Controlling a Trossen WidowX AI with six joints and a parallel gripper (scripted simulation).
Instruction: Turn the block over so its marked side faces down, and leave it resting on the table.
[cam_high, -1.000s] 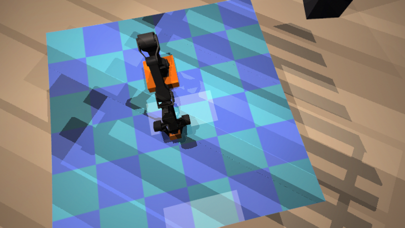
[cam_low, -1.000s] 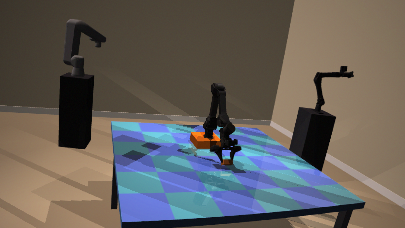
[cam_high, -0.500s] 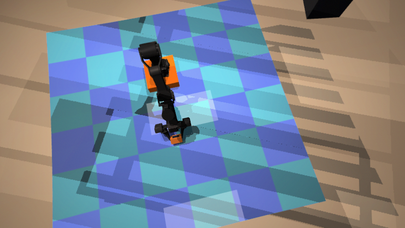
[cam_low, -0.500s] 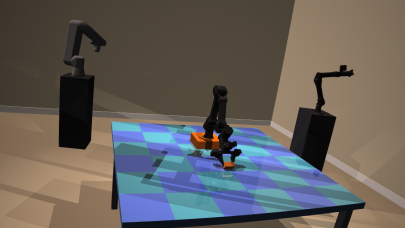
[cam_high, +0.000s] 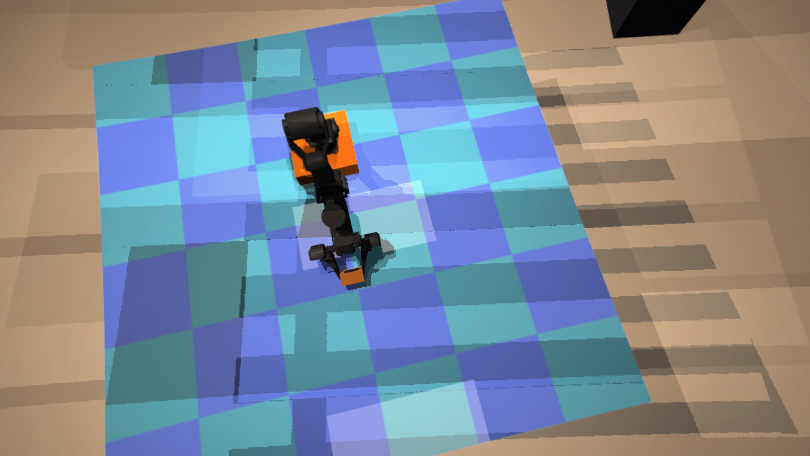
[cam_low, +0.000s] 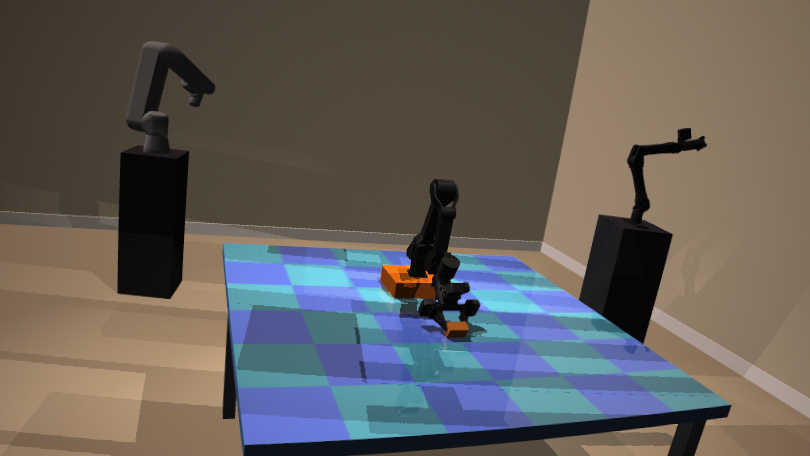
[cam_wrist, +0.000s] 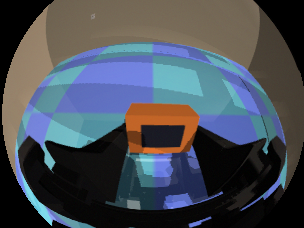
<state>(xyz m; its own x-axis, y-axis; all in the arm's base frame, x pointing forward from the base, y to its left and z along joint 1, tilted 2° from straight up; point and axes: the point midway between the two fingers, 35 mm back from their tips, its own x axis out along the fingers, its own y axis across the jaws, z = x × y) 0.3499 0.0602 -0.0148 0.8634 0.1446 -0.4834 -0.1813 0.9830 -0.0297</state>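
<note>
Right now the block is 1 cm behind my gripper tip.
</note>
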